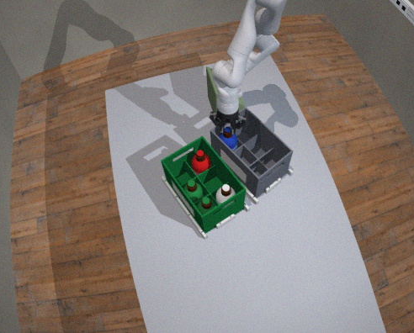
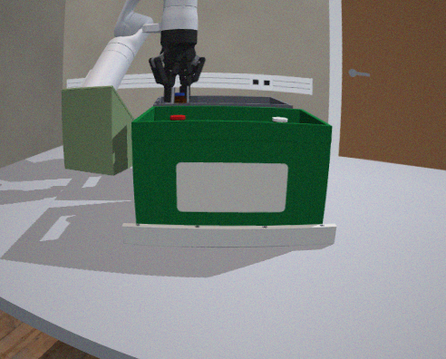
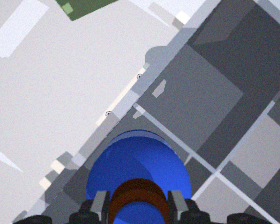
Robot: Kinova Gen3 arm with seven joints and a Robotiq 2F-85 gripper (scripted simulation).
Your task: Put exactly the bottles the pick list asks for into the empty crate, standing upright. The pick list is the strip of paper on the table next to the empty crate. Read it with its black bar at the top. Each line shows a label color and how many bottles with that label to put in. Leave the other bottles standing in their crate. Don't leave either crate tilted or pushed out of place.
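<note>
My hand is 70 mm above the blue-label bottle. Round my hand: grey crate 100 mm below, 80 mm to the left, 60 mm ahead; then green crate 170 mm ahead, 120 mm to the right, 100 mm below; then red-label bottle 120 mm to the right, 100 mm below, 70 mm ahead.
</note>
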